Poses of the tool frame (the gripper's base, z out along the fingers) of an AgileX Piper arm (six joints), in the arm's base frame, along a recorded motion.
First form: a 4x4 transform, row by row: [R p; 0 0 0 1], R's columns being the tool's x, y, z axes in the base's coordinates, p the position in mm. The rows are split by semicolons.
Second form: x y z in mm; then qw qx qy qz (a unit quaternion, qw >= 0). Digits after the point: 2 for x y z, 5 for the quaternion.
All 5 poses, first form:
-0.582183, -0.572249, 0.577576, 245.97; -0.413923, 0.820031, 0.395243, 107.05; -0.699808, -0.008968, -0.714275, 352.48; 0, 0, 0, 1
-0.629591, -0.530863, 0.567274, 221.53; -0.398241, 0.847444, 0.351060, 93.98; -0.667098, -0.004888, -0.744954, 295.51; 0, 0, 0, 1
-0.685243, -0.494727, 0.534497, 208.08; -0.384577, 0.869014, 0.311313, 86.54; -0.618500, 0.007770, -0.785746, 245.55; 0, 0, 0, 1
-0.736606, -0.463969, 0.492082, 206.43; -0.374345, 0.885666, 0.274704, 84.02; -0.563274, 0.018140, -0.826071, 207.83; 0, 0, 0, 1
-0.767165, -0.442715, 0.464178, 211.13; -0.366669, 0.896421, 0.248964, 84.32; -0.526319, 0.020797, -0.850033, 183.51; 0, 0, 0, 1
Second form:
245.97, 107.05, 352.48, 0.36179, -0.27931, 0.88268, 0.10940
221.53, 93.98, 295.51, 0.34384, -0.25880, 0.89749, 0.09643
208.08, 86.54, 245.55, 0.31545, -0.24057, 0.91378, 0.08730
206.43, 84.02, 207.83, 0.28416, -0.22572, 0.92849, 0.07885
211.13, 84.32, 183.51, 0.26421, -0.21590, 0.93723, 0.07196

